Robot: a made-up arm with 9 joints.
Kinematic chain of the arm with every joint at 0, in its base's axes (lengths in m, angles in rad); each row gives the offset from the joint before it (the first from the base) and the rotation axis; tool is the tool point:
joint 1: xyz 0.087 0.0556 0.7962 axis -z
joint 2: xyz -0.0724 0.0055 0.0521 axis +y
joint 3: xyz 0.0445 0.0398 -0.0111 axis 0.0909 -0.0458 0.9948
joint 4: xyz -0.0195 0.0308 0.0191 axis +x
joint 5: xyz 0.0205 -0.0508 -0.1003 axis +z
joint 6: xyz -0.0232 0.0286 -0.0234 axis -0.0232 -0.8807 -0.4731
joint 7: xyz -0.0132 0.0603 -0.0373 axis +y
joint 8: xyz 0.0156 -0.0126 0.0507 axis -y
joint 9: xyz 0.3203 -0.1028 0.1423 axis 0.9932 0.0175 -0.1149
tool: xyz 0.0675 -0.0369 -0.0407
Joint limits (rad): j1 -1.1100..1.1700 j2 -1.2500..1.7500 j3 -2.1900..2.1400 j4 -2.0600..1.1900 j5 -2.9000..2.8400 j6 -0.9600..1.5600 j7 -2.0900..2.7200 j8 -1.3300..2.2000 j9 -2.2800..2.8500
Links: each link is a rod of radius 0.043 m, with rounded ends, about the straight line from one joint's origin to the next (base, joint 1, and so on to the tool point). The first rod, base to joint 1, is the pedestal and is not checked.
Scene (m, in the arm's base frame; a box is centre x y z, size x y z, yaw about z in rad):
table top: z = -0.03
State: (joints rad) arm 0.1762 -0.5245 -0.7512 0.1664 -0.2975 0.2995 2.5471 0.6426 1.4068
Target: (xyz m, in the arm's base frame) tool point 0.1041 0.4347 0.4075
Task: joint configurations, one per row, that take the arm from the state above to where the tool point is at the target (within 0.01 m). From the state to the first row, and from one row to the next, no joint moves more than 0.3 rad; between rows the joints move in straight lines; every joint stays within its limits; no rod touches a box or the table.
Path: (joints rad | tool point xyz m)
1: 0.0584 -0.4982 -0.7319 0.1960 -0.3255 0.1028 2.6336 0.3831 1.3862 | 0.3055 0.2700 0.3486
2: -0.0595 -0.4718 -0.7126 0.2257 -0.3535 -0.0938 2.7200 0.1235 1.3655 | 0.1041 0.4347 0.4075

